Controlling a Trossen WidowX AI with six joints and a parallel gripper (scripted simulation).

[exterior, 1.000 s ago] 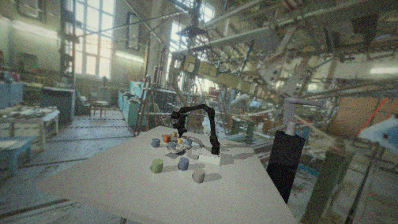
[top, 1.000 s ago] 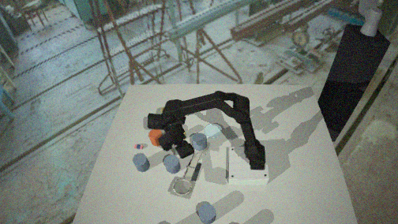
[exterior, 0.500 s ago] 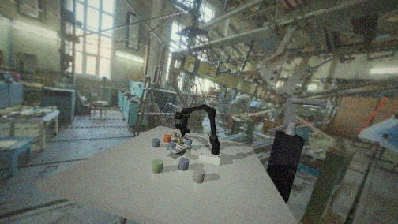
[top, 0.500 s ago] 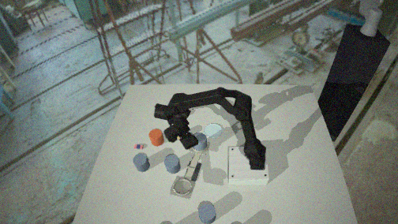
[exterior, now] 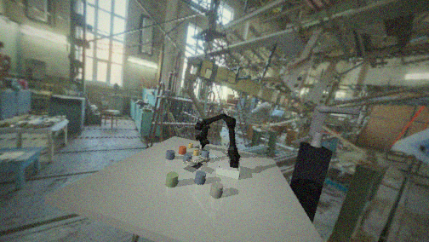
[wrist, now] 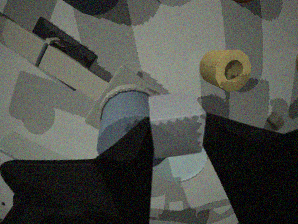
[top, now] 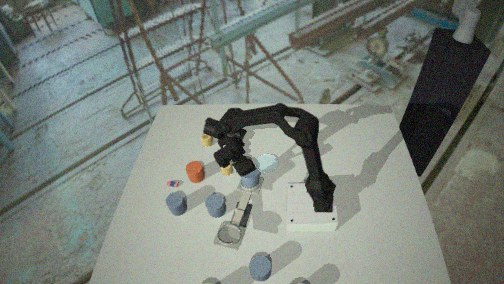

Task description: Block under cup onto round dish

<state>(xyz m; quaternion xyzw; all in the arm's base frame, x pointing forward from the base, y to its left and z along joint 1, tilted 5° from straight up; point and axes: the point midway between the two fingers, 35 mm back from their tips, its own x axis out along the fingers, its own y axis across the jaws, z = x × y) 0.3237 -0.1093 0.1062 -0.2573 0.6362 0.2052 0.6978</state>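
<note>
The pale round dish lies 10 cm behind my gripper tip, 11 cm to the right of it and 11 cm below it. The rest, counted from my gripper tip: eraser 29 cm ahead, 4 cm to the left, 10 cm below; then grey block 1 cm above; then orange cylinder 20 cm ahead, 3 cm to the right, 7 cm below.
</note>
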